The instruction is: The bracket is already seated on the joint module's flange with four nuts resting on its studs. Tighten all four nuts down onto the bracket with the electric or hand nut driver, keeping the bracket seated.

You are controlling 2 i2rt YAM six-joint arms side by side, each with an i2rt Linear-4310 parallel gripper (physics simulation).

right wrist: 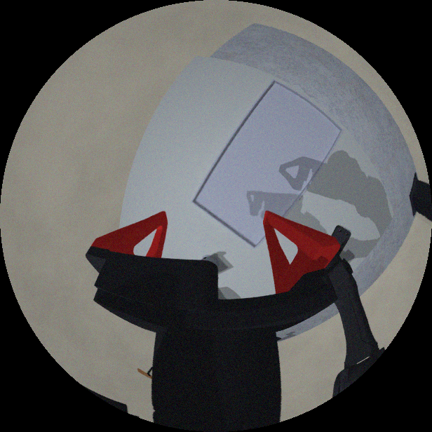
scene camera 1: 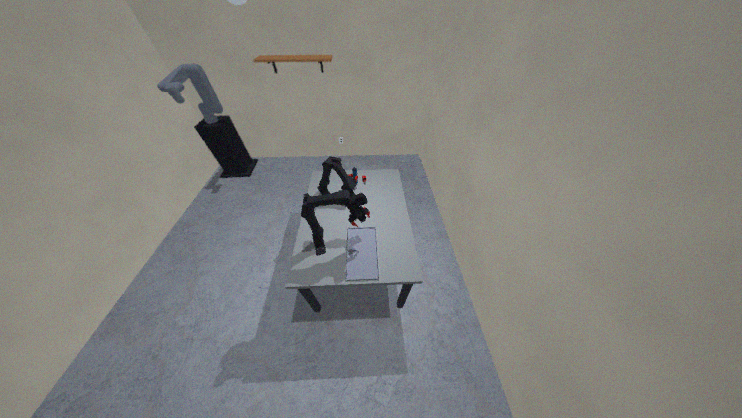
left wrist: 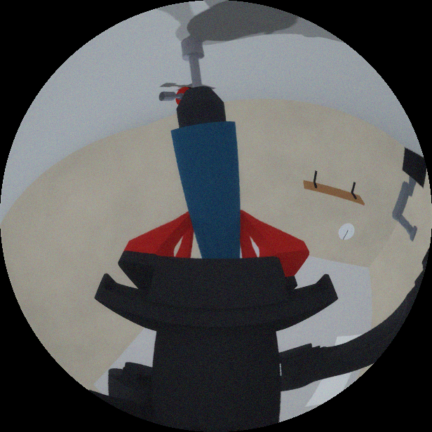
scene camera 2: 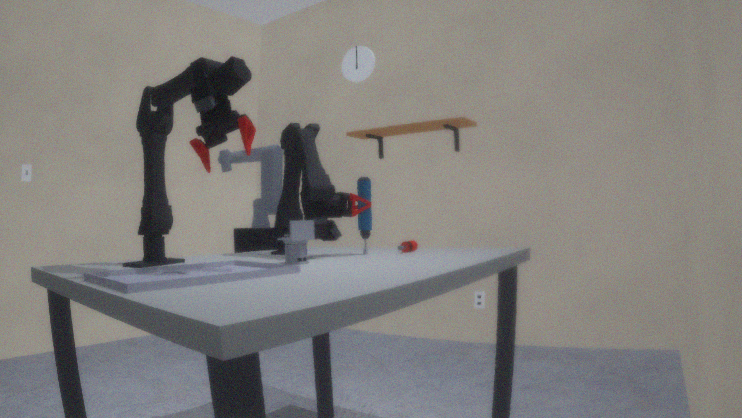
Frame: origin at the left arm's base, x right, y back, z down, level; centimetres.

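Seen in the pictures: left gripper, between the fingertips: (scene camera 1: 355, 175) (scene camera 2: 367, 203); right gripper, between the fingertips: (scene camera 1: 363, 222) (scene camera 2: 228, 163); left arm's base, origin of its link: (scene camera 1: 324, 192); right arm's base, origin of its link: (scene camera 1: 319, 243) (scene camera 2: 154, 264).
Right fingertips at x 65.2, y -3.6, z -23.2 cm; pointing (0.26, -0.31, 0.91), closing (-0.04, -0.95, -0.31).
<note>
Pixels of each thing's middle, then the offset from my right fingertips to it. Level surfaces: height alone.
- grey bracket, middle of its body: (scene camera 2: 295, 231) dx -26.0, dy -8.5, dz +15.0 cm
- joint module, middle of its body: (scene camera 2: 295, 249) dx -26.0, dy -8.5, dz +19.5 cm
- blue nut driver, middle of its body: (scene camera 2: 365, 215) (scene camera 1: 355, 178) dx -54.4, dy -23.8, dz +11.4 cm
- red driver, middle of its body: (scene camera 2: 406, 246) (scene camera 1: 364, 180) dx -58.8, dy -36.2, dz +21.5 cm
- shallow lilac-grey tray, middle of its body: (scene camera 2: 192, 273) (scene camera 1: 362, 251) dx +7.2, dy +6.0, dz +22.4 cm
- table, height of its surface: dz +23.2 cm
The grey bracket (scene camera 2: 302, 229) stands on the joint module (scene camera 2: 295, 251) near the middle of the table in scene camera 2. The nuts and studs cannot be made out. The right gripper hides most of the module in the right wrist view. My left gripper (scene camera 2: 363, 204) (left wrist: 216, 215) is shut on the blue nut driver (scene camera 2: 365, 220) (left wrist: 210, 170) (scene camera 1: 354, 171), upright with its socket low near the table top. A red driver (scene camera 2: 409, 246) (scene camera 1: 364, 178) (left wrist: 183, 96) lies on the table beyond it. My right gripper (scene camera 2: 228, 163) (right wrist: 215, 216) is open and empty, high above the table.
A shallow lilac-grey tray (scene camera 1: 363, 267) (scene camera 2: 181, 281) (right wrist: 250, 145) lies on the table (scene camera 1: 397, 233) (scene camera 2: 363, 290), left of the joint module in scene camera 2. A grey arm (scene camera 1: 207, 93) stands on a black pedestal (scene camera 1: 226, 145) away from the table. A wooden shelf (scene camera 1: 293, 58) (scene camera 2: 415, 127) hangs on the wall.
</note>
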